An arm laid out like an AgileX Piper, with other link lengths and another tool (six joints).
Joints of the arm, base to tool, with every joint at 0 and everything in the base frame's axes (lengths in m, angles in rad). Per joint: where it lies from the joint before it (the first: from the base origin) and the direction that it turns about. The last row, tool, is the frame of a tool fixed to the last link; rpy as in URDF.
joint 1: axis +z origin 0 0 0.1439
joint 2: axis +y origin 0 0 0
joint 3: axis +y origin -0.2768 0 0.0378
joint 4: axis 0.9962 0 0.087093 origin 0.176 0 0.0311
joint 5: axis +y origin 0 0 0
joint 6: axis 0.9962 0 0.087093 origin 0.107 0 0.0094
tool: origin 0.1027 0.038 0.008 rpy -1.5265 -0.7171 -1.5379
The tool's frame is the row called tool.
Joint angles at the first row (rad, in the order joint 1, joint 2, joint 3, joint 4, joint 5, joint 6):
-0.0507, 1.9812, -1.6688, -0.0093, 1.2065, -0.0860
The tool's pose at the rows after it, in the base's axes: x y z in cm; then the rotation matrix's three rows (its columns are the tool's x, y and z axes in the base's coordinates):
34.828, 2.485, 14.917; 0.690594, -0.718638, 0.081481; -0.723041, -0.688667, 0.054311; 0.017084, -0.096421, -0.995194
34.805, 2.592, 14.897; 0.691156, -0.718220, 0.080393; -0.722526, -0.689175, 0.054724; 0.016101, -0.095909, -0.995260
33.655, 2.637, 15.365; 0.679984, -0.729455, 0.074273; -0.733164, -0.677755, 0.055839; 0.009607, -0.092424, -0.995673
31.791, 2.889, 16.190; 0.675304, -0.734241, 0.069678; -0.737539, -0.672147, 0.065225; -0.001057, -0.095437, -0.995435
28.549, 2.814, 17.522; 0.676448, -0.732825, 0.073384; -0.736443, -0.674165, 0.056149; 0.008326, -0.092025, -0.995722
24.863, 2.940, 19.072; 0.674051, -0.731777, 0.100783; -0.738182, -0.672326, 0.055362; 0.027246, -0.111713, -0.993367
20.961, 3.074, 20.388; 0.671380, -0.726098, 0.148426; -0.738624, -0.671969, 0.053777; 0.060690, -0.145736, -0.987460
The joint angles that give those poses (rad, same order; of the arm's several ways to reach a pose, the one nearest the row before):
-0.0372, 1.9812, -1.6688, 0.0000, 1.2073, -0.0827
-0.0342, 1.9812, -1.6678, 0.0000, 1.2073, -0.0804
-0.0342, 1.9380, -1.6175, 0.0000, 1.2073, -0.0648
-0.0342, 1.8670, -1.5412, 0.0094, 1.2073, -0.0605
-0.0342, 1.7392, -1.4175, 0.0000, 1.2073, -0.0599
-0.0342, 1.5799, -1.2856, 0.0000, 1.2073, -0.0573
-0.0342, 1.4008, -1.1556, 0.0000, 1.2083, -0.0565

